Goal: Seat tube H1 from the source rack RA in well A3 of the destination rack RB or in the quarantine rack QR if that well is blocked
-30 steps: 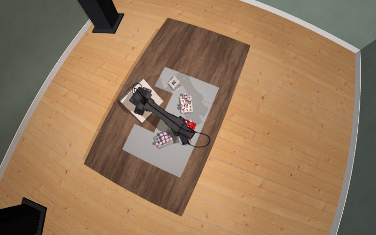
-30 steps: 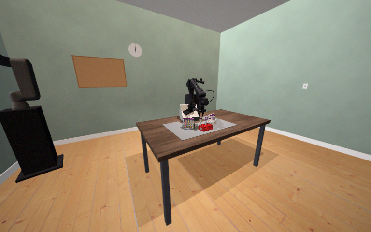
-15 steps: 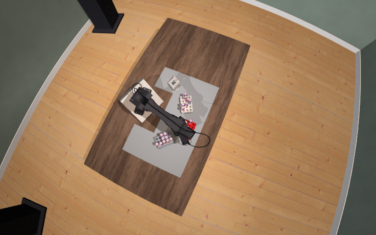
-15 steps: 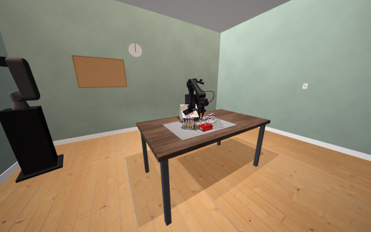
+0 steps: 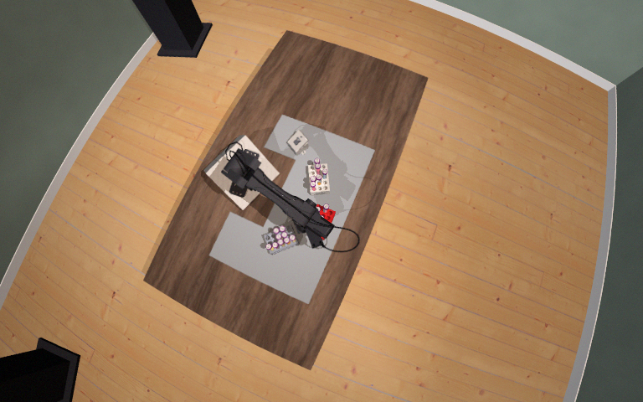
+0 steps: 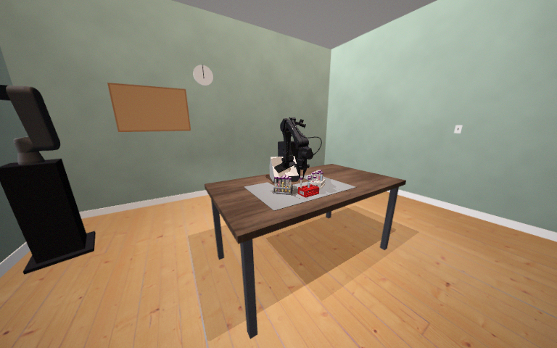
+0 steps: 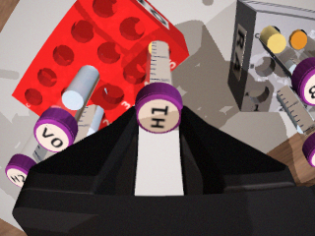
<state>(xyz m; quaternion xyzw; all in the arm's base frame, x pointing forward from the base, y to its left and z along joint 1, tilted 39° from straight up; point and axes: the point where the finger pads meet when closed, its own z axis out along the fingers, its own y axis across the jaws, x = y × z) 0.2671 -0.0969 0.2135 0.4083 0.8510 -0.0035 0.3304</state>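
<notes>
My hand is 6 cm above the tube H1, 1 cm to the left of it and 1 cm short of it. From my hand the other things lie so: red rack QR: 10 cm below, 4 cm to the left, 4 cm ahead; then grey rack RA: 11 cm behind, 10 cm below, 7 cm to the right; then white rack RB: 23 cm to the left, 10 cm below, 1 cm behind.
</notes>
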